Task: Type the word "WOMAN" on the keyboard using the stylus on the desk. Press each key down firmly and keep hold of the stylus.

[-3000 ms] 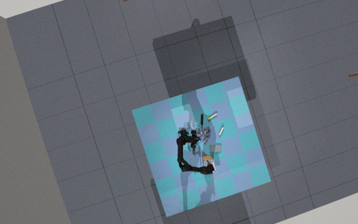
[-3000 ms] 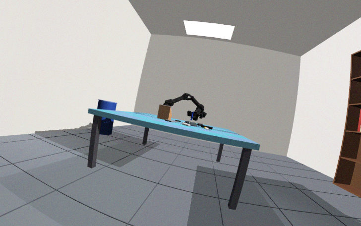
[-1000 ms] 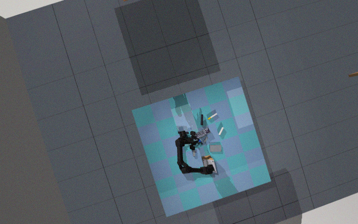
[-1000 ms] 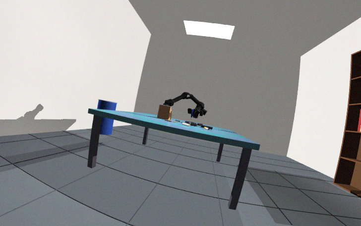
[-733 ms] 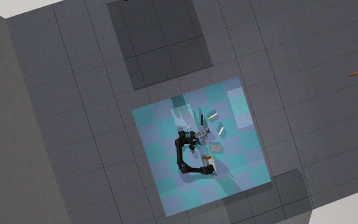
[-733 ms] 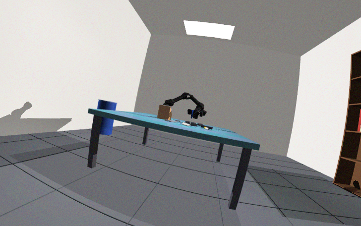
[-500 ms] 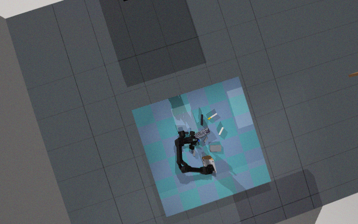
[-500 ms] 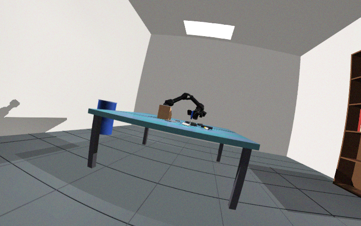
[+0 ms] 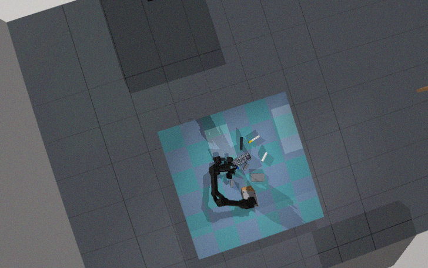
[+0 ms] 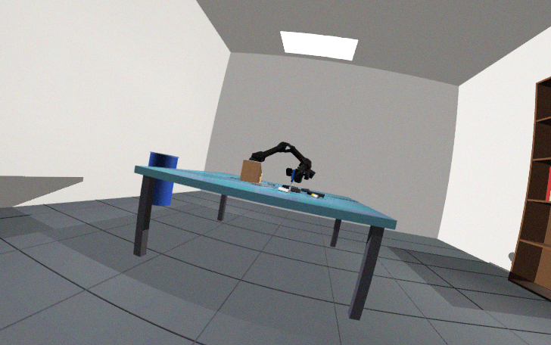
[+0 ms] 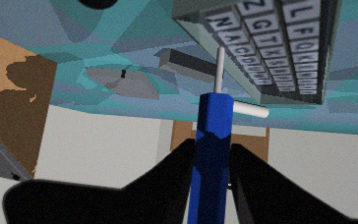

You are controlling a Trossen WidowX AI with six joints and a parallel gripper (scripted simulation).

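The M key lies 50 mm ahead of my gripper tip, 90 mm to the right of it and 70 mm below it. From my gripper tip the other things lie so: O key: 50 mm ahead, 110 mm to the right, 70 mm below; then stylus tip: 50 mm below; then stylus: 10 mm below.
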